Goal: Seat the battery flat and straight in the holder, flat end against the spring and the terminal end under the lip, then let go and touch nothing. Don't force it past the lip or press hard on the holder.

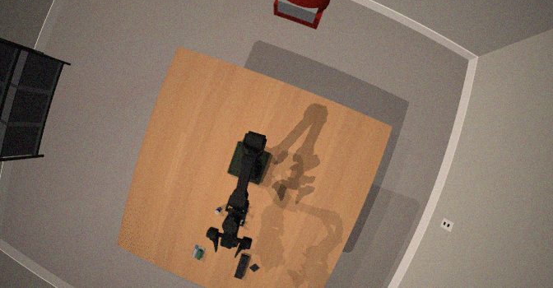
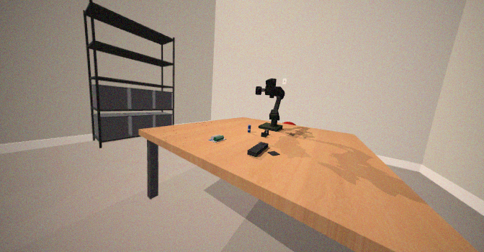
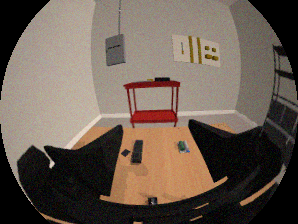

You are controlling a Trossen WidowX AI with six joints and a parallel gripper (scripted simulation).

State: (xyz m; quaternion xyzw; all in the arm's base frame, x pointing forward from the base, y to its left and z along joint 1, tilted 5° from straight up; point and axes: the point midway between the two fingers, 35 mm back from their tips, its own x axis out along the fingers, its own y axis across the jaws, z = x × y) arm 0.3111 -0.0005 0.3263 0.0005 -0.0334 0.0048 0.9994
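Right now the blue battery is 30 cm below my gripper tip, 12 cm to the right of it and 7 cm behind it. Also, from my gripper tip: long black block (31 cm below, 24 cm ahead, 8 cm to the left); black square plate (33 cm below, 23 cm ahead, 16 cm to the left).
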